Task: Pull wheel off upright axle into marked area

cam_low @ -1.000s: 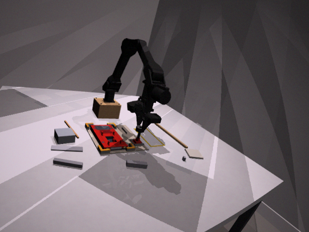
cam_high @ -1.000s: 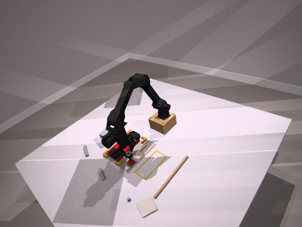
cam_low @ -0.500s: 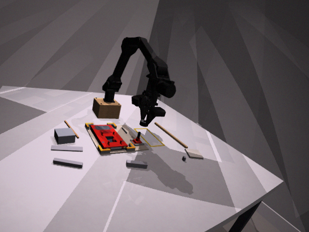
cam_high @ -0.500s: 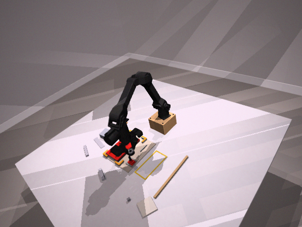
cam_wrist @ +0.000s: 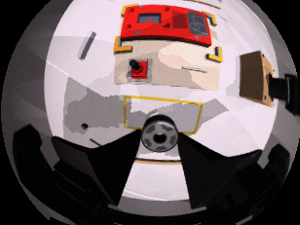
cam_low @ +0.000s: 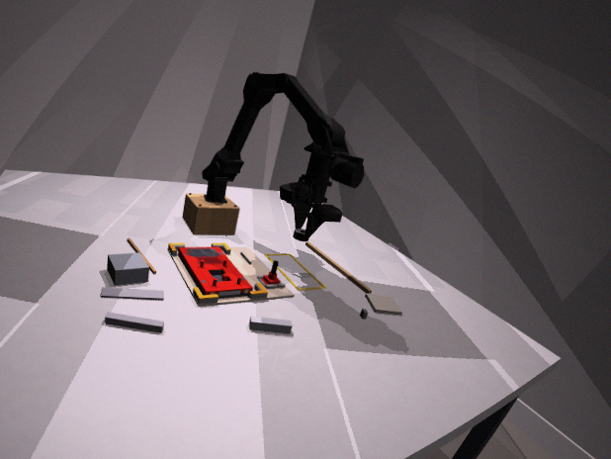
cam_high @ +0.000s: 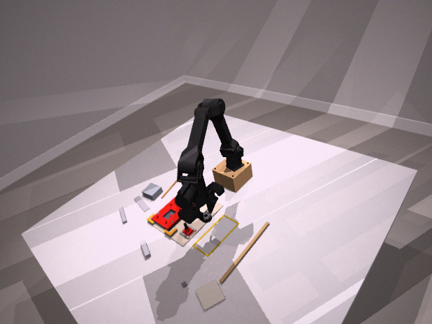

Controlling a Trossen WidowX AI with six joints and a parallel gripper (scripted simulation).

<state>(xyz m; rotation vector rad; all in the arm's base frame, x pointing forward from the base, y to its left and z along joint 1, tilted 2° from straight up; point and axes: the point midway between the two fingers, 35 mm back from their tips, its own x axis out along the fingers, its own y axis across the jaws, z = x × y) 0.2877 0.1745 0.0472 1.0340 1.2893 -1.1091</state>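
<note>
Now: the axle 7 cm to the right of my gripper tip, 7 cm below it and 6 cm ahead of it. From my gripper tip the other things lie so: small cube: 20 cm ahead, 11 cm to the left, 10 cm below; long wooden stick: 15 cm to the left, 10 cm below, 5 cm behind; wheel: right at my gripper tip.
</note>
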